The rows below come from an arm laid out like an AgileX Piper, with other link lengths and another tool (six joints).
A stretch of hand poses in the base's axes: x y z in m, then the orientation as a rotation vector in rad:
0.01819 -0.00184 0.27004 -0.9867 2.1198 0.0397
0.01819 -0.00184 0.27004 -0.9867 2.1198 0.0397
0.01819 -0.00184 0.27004 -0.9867 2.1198 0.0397
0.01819 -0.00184 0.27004 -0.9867 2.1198 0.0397
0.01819 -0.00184 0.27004 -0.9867 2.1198 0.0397
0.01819 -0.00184 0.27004 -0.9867 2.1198 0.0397
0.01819 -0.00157 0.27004 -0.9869 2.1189 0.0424
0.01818 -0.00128 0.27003 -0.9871 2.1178 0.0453
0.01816 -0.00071 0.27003 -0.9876 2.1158 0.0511
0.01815 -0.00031 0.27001 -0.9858 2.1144 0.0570
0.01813 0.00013 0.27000 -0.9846 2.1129 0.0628
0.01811 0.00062 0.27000 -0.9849 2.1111 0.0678
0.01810 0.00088 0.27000 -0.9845 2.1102 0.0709
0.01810 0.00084 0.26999 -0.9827 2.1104 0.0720
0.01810 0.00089 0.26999 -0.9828 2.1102 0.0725
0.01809 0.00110 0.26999 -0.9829 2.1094 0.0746
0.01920 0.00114 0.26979 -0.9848 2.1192 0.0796
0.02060 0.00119 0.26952 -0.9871 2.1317 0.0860
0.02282 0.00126 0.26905 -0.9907 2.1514 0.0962
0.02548 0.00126 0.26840 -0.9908 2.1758 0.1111
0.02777 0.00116 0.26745 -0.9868 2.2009 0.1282
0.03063 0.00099 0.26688 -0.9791 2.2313 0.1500
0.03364 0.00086 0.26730 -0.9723 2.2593 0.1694
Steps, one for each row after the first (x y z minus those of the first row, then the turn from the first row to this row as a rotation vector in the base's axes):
0.00000 0.00000 0.00000 0.0000 0.0000 0.0000
0.00000 0.00000 0.00000 0.0000 0.0000 0.0000
0.00000 0.00000 0.00000 0.0000 0.0000 0.0000
0.00000 0.00000 0.00000 0.0000 0.0000 0.0000
0.00000 0.00000 0.00000 0.0000 0.0000 0.0000
0.00000 0.00027 0.00000 0.0019 0.0001 0.0012
-0.00001 0.00056 -0.00001 0.0040 0.0001 0.0026
-0.00003 0.00113 -0.00001 0.0081 0.0003 0.0053
-0.00004 0.00153 -0.00003 0.0132 0.0006 0.0063
-0.00006 0.00197 -0.00004 0.0179 0.0008 0.0078
-0.00008 0.00246 -0.00004 0.0215 0.0009 0.0100
-0.00009 0.00272 -0.00004 0.0239 0.0011 0.0110
-0.00009 0.00268 -0.00005 0.0254 0.0011 0.0101
-0.00009 0.00273 -0.00005 0.0257 0.0011 0.0104
-0.00010 0.00294 -0.00005 0.0272 0.0012 0.0113
0.00101 0.00298 -0.00025 0.0269 0.0118 0.0112
0.00241 0.00303 -0.00052 0.0265 0.0254 0.0110
0.00463 0.00310 -0.00099 0.0259 0.0469 0.0107
0.00729 0.00310 -0.00164 0.0283 0.0731 0.0081
0.00958 0.00300 -0.00259 0.0335 0.0998 0.0034
0.01244 0.00283 -0.00316 0.0415 0.1318 -0.0038
0.01545 0.00270 -0.00274 0.0480 0.1612 -0.0104

